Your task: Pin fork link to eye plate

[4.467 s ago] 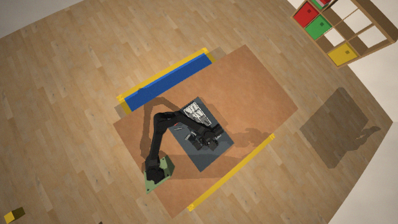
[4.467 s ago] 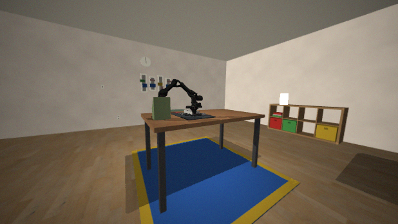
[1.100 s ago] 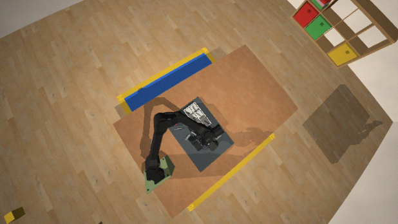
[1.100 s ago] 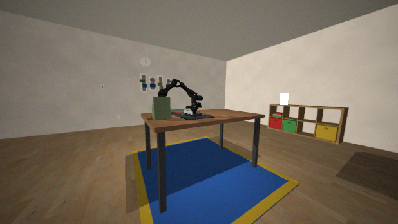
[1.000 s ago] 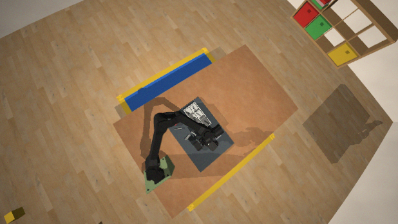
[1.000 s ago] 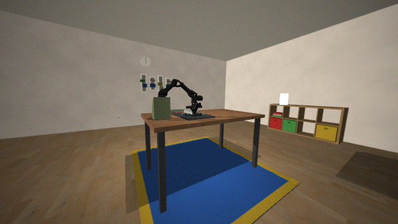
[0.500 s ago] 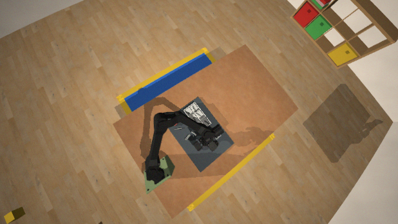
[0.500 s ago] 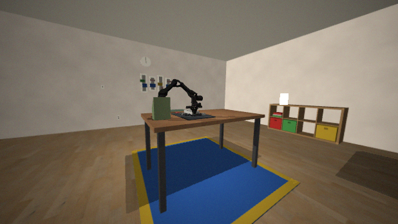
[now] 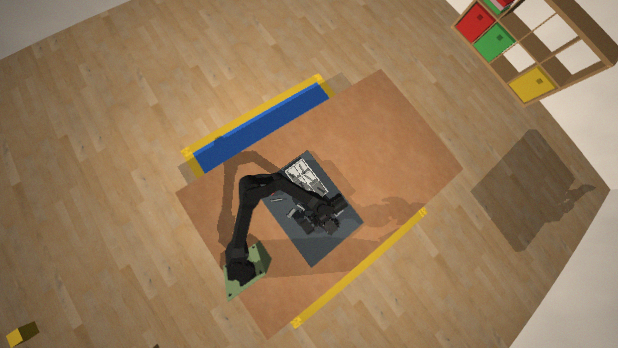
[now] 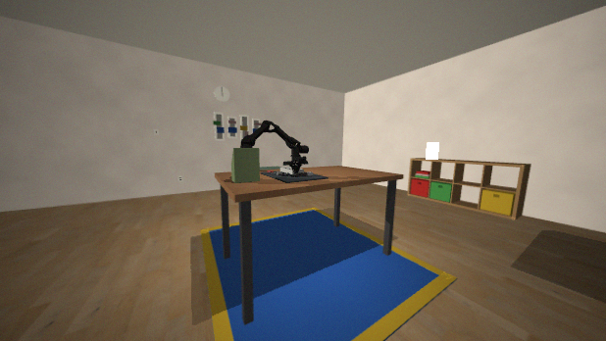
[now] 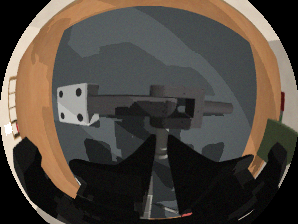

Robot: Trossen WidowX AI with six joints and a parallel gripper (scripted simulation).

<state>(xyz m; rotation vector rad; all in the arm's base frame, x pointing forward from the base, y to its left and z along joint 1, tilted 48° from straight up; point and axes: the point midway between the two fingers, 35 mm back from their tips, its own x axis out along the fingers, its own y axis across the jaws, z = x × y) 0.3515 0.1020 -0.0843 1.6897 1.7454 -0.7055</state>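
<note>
The grey pin is 30 mm below my hand and 10 mm to the right of it. Also, from my hand: grey mat 60 mm to the left, 50 mm below; then pale block 100 mm ahead, 30 mm to the right, 30 mm below; then white parts box 170 mm to the left, 50 mm ahead, 30 mm below.
</note>
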